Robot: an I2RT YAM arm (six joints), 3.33 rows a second.
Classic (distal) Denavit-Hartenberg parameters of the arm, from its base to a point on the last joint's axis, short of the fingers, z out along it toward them. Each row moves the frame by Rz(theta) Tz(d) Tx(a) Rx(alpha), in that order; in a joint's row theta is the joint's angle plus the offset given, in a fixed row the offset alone. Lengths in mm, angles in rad.
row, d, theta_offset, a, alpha
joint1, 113.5, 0, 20, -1.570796
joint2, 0, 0, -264, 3.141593
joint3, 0, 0.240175, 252.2, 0
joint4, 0, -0.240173, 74, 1.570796
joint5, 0, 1.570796, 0, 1.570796
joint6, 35.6, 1.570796, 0, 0
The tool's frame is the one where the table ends.
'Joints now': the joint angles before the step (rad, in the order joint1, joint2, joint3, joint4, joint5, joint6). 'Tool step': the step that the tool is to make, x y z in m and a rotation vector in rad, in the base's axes. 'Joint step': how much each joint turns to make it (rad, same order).
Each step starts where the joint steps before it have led.
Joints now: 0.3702, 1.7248, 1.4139, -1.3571, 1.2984, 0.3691
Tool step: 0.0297, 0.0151, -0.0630, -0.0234, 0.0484, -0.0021
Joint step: 0.0100, 0.1959, -0.0114, 0.1087, 0.0022, 0.0467
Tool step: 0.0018, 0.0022, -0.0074, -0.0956, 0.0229, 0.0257
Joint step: 0.0060, 0.0327, -0.0003, -0.0167, 0.0825, -0.0074
